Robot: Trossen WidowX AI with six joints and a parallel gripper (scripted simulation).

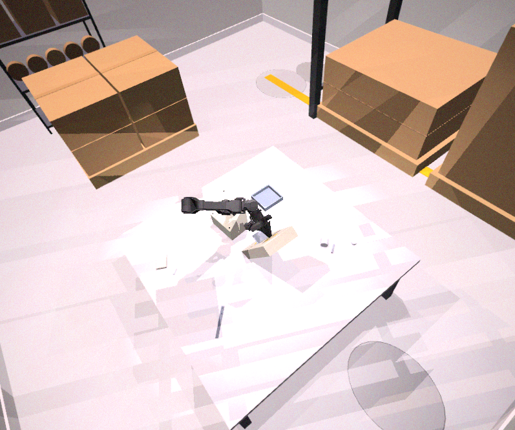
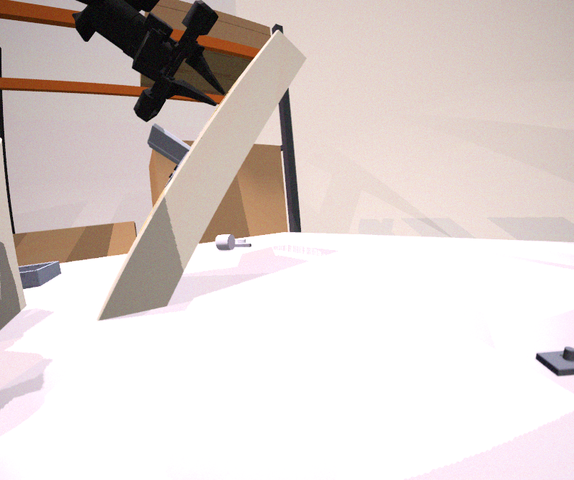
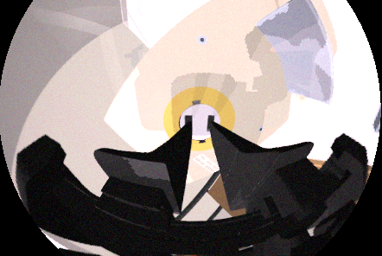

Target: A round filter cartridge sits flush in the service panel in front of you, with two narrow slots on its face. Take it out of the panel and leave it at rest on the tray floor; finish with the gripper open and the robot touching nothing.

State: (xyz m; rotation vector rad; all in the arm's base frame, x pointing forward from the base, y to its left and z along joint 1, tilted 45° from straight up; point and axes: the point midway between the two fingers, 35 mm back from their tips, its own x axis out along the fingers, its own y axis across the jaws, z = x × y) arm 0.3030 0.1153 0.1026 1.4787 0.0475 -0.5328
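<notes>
My gripper tip is now 2 cm short of the filter cartridge and 1 cm above it. The rest, counted from my gripper tip: tray 42 cm behind, 27 cm to the left, 27 cm below; small disc 18 cm ahead, 46 cm to the left, 28 cm below.
</notes>
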